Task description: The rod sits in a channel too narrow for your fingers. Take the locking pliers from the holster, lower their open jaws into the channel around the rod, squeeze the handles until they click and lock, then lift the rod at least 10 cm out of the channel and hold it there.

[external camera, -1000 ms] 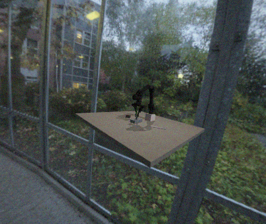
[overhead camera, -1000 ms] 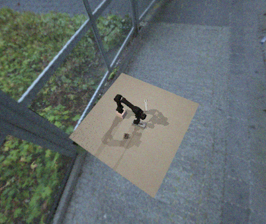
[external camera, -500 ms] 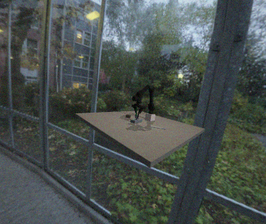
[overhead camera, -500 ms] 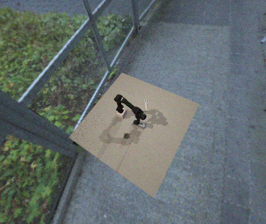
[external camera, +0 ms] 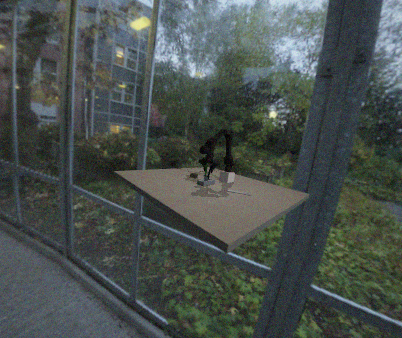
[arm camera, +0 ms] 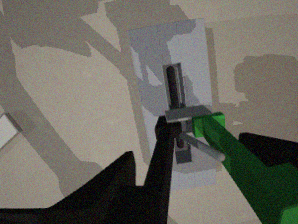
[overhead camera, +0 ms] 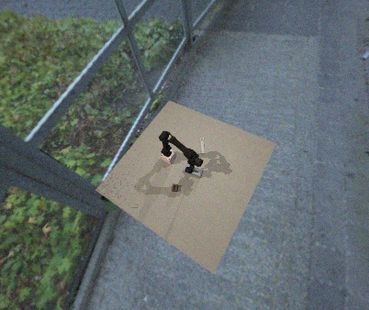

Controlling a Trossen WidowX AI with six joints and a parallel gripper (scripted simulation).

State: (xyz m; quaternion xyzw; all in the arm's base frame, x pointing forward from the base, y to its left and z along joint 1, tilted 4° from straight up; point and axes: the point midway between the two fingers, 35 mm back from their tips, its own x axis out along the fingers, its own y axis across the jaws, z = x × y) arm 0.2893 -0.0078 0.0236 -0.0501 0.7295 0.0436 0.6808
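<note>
My gripper tip is now 1 cm to the left of the grey block and 9 cm above it. The rest, counted from my gripper tip: white bar: 8 cm behind, 31 cm to the left, 10 cm below; then dark holster: 6 cm behind, 23 cm to the right, 9 cm below; then dark rod: 1 cm to the right, 9 cm below.
</note>
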